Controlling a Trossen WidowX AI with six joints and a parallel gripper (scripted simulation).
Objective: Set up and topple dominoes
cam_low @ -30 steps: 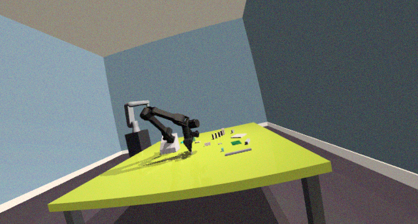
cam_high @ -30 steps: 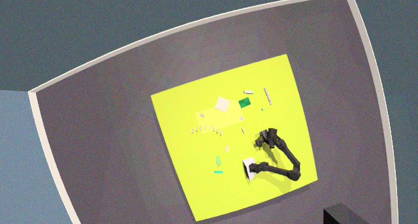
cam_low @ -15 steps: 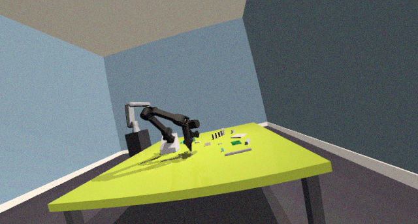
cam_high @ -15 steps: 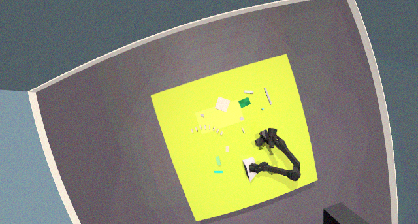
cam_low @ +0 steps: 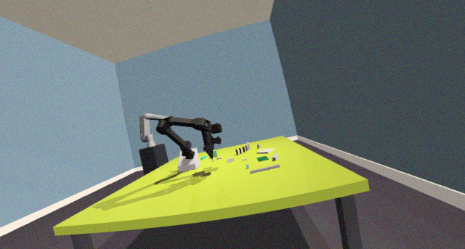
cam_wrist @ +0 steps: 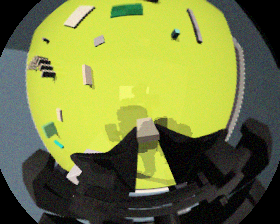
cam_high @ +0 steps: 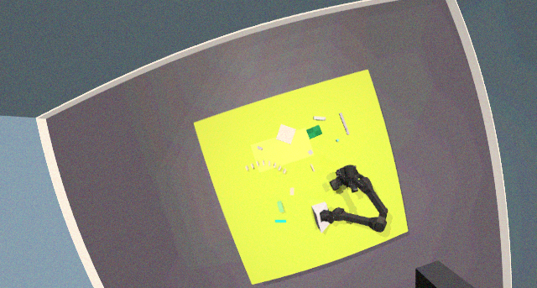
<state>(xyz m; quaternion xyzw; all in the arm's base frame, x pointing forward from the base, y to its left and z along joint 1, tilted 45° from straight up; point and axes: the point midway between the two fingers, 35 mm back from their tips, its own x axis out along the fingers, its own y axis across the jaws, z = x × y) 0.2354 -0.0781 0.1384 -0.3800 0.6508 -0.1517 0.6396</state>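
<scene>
Right now my gripper tip is 420 mm to the right of the green block, 150 mm past it and 50 mm above it. Also, from my gripper tip: green tile 310 mm ahead, 100 mm to the left, 80 mm below; long grey bar 330 mm ahead, 120 mm to the right, 80 mm below; white square tile 330 mm ahead, 290 mm to the left, 80 mm below.
</scene>
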